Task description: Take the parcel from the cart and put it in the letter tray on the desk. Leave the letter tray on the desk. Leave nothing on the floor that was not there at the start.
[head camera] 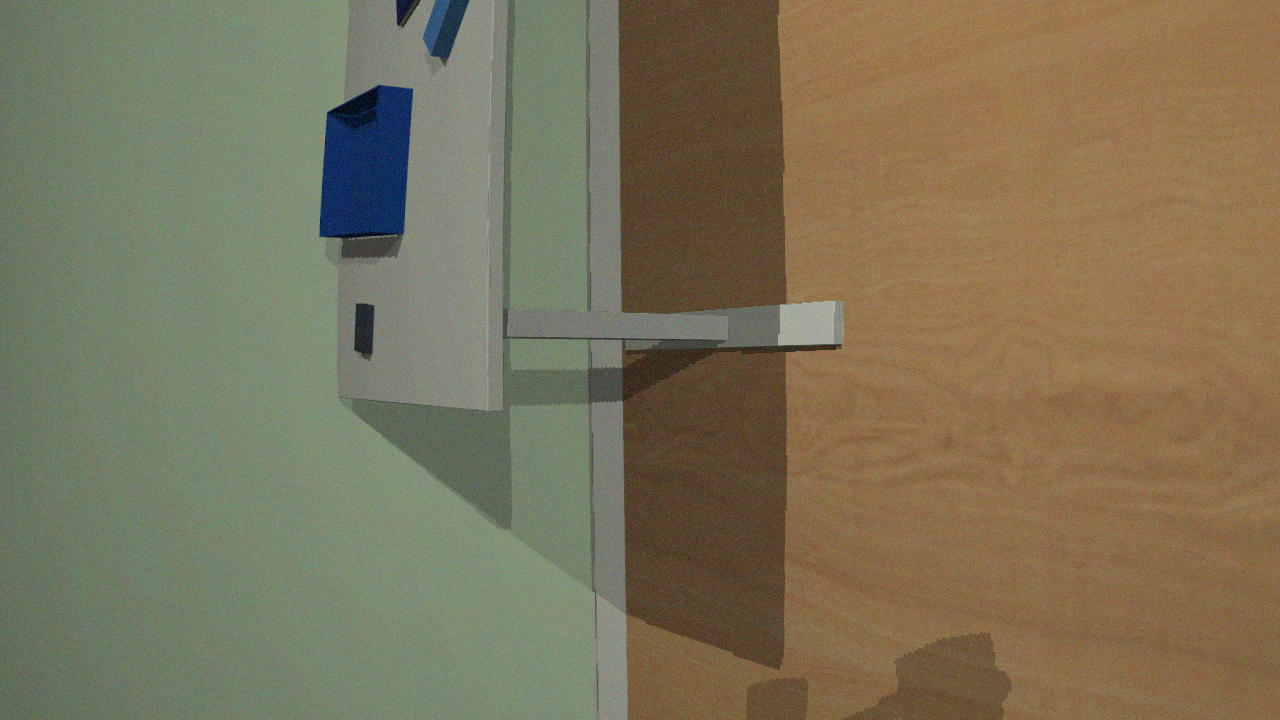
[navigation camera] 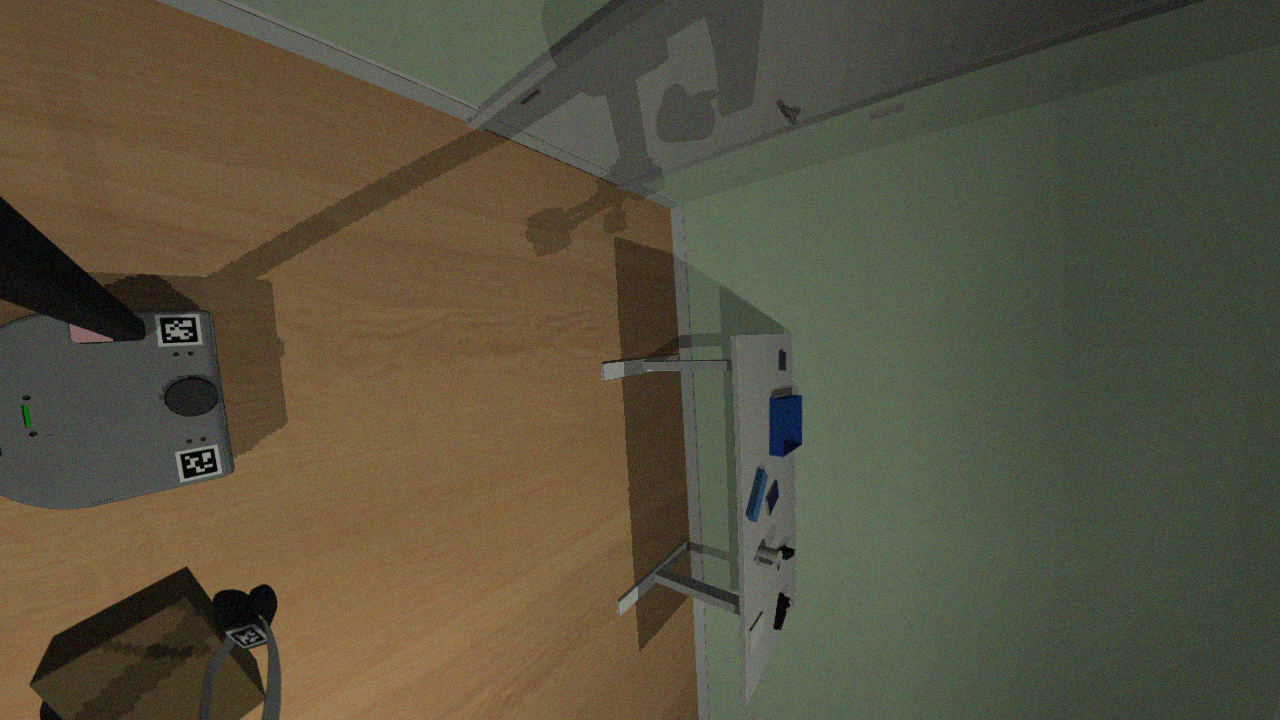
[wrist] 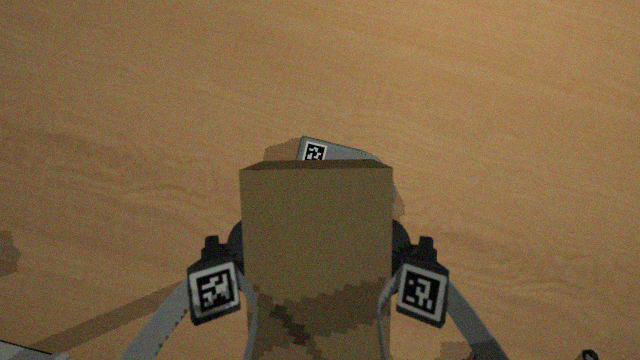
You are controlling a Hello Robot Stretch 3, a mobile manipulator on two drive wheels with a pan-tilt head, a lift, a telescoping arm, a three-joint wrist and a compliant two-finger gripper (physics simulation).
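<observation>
The parcel is a plain brown box. My gripper is shut on it, one fingertip pressed to each side, and holds it above the floor next to my base. In the navigation camera view one finger is mostly hidden behind the parcel. The letter tray, a blue open-topped box, stands on the light grey desk against the green wall. The gripper and parcel are well apart from the desk. The cart does not show in these views.
On the desk are a small dark block, a light blue block, a dark blue flat item and a whitish object. Desk feet stand on the floor. My base is beside the parcel.
</observation>
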